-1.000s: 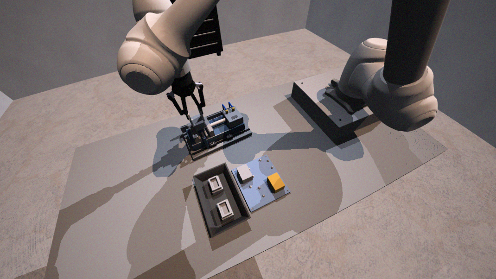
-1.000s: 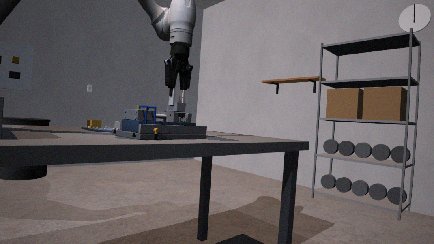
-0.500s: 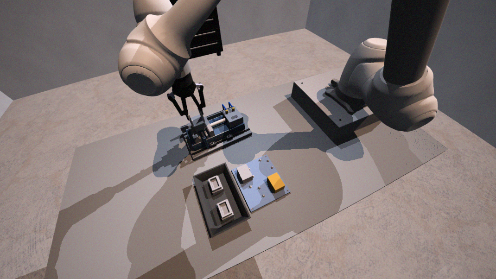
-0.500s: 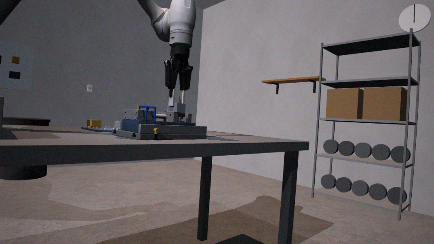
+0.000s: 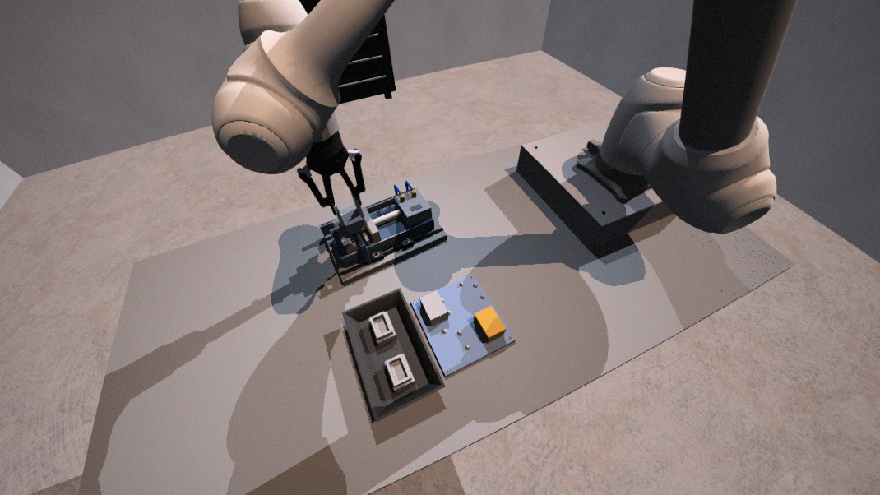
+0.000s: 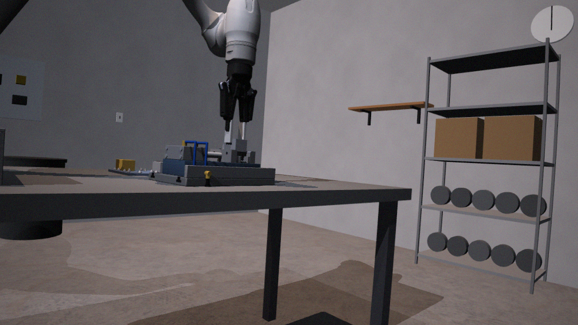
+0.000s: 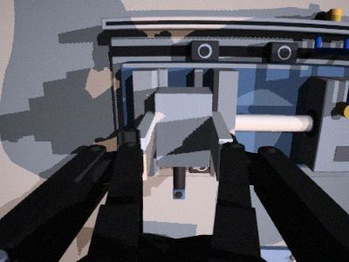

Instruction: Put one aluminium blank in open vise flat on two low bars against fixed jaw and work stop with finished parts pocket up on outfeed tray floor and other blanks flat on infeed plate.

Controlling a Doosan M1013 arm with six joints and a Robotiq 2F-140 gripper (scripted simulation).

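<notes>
Right now the work stop is 50 mm to the left of my hand and 60 mm below it. Also, from my hand: vise hose block (160 mm behind, 70 mm below); then piston rod (90 mm behind, 70 mm below); then vise (70 mm behind, 110 mm below).
</notes>
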